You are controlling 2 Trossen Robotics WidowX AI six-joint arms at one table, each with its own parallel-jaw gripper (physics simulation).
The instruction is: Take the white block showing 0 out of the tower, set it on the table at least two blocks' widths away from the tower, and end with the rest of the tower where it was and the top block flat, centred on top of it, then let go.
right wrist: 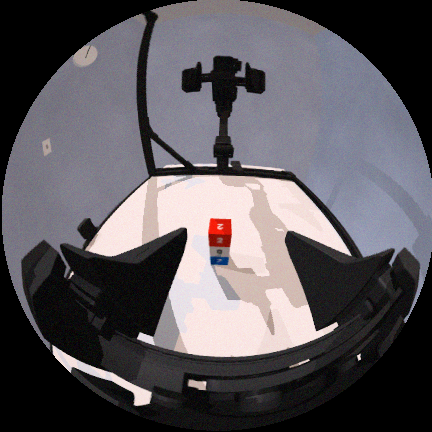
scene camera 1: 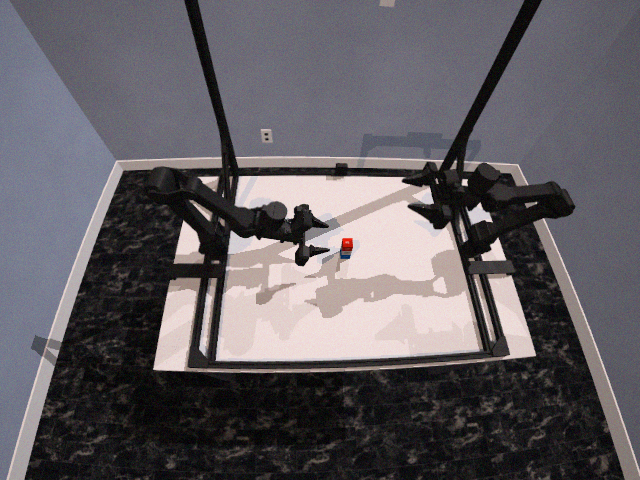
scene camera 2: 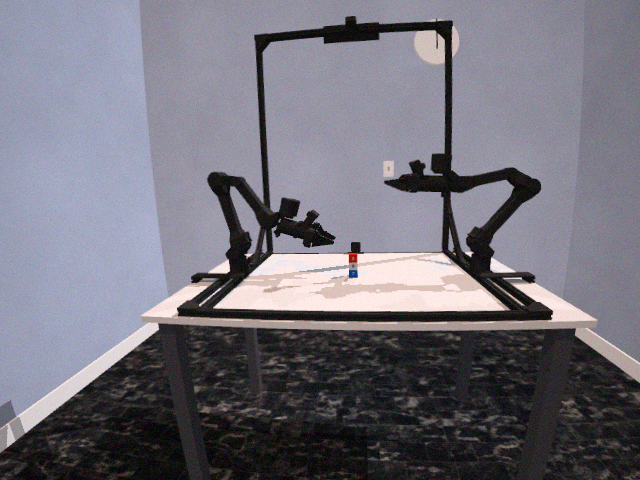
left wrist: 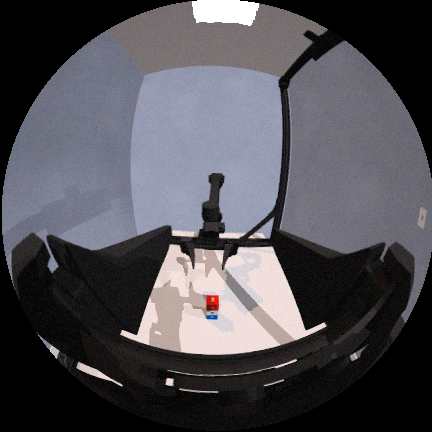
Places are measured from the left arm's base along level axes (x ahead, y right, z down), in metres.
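Pixels of known places: left gripper, fingertip midpoint: (right wrist: 222,61) (scene camera 1: 404,192) (scene camera 2: 385,182) (left wrist: 222,232); right gripper, fingertip midpoint: (right wrist: 237,234) (scene camera 1: 329,238) (scene camera 2: 334,240) (left wrist: 207,268); left arm's base, origin of the base link: (right wrist: 221,168) (scene camera 1: 470,250) (scene camera 2: 480,270); right arm's base, origin of the base link: (scene camera 1: 215,251) (scene camera 2: 238,271).
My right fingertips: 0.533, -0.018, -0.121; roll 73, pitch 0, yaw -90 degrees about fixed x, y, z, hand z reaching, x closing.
Note:
For each thing: its top centre in the pictures, then the offset to it from my right fingertips, as dx, dy, dz. "*": a spot on its surface instead. Level surfaces: height alone.
- table, its level: dz +0.140
- black frame whose front bar, surface spot: (scene camera 2: 361,314) * -0.089, -0.361, +0.121
- small black box, surface spot: (scene camera 1: 341,168) (scene camera 2: 355,244) * -0.073, +0.376, +0.093
A tower of three blocks stands upright on the white table. The red block showing 2 (scene camera 1: 347,243) (scene camera 2: 353,257) (left wrist: 212,302) (right wrist: 220,232) is on top. The white block showing 0 (scene camera 2: 353,266) (left wrist: 212,312) (right wrist: 219,251) is in the middle. The blue block showing 7 (scene camera 1: 345,255) (scene camera 2: 353,274) (left wrist: 212,317) (right wrist: 219,261) is at the bottom. My right gripper (scene camera 1: 328,238) (scene camera 2: 334,239) is open and empty, left of the tower in the scene views and higher than its top, tilted down. My left gripper (scene camera 1: 405,193) (scene camera 2: 385,182) is open and empty, high up to the right of the tower.
The table (scene camera 1: 361,330) (scene camera 2: 289,302) bears a black frame whose front bar (scene camera 1: 351,361) (scene camera 2: 361,314) runs along the near edge. Two uprights (scene camera 2: 262,144) (scene camera 2: 448,124) and a crossbar stand at the back. A small black box (scene camera 1: 341,168) (scene camera 2: 355,246) sits on the back bar, behind the tower.

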